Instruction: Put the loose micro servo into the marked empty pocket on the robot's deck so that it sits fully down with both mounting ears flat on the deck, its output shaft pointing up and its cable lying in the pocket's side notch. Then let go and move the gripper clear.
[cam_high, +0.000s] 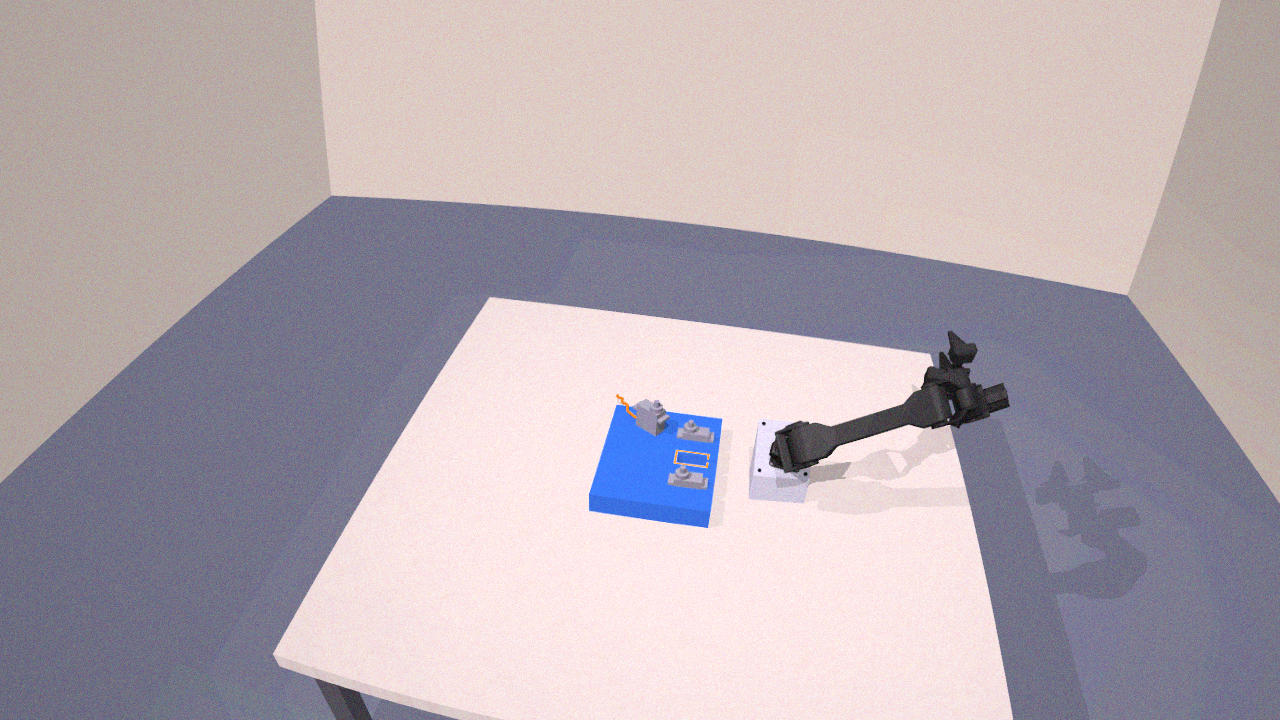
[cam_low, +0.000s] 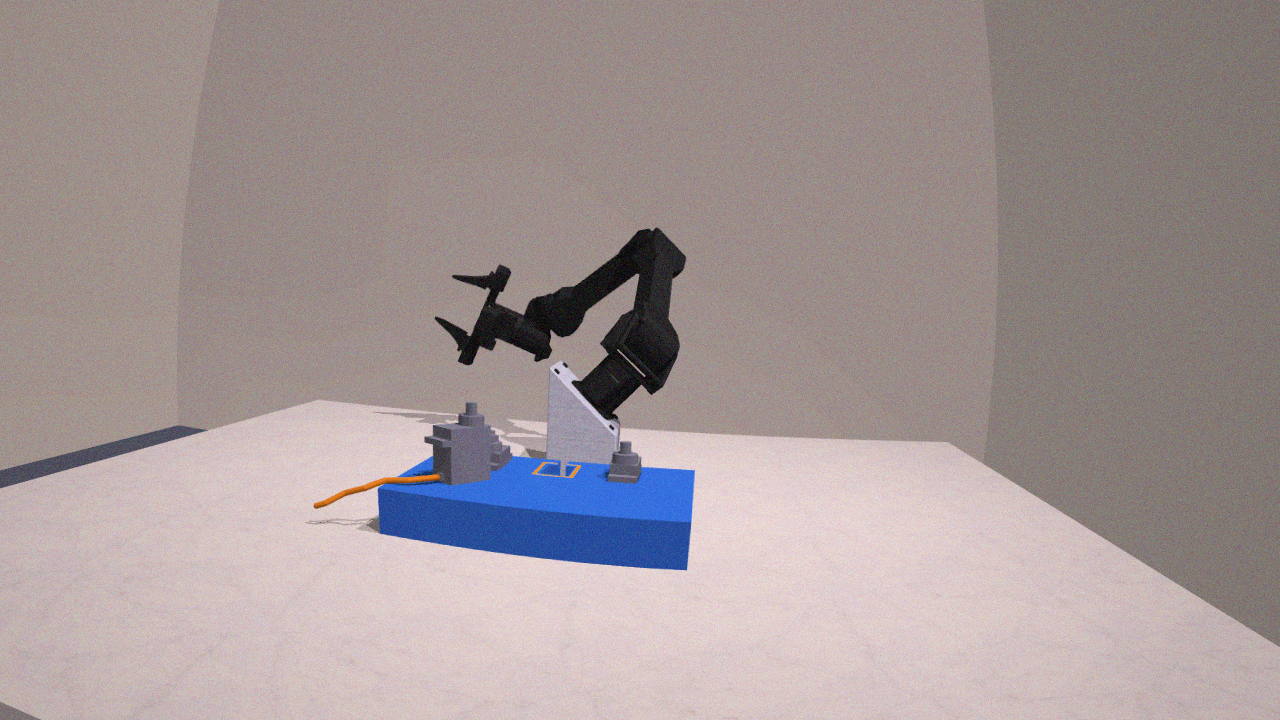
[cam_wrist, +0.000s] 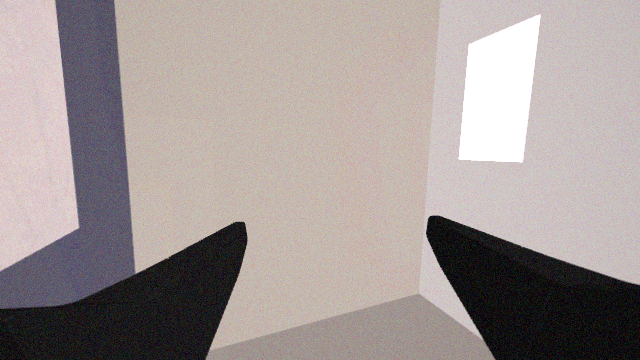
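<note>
The blue deck lies 650 mm ahead of my gripper tip, 370 mm to the left of it and 200 mm below it.
</note>
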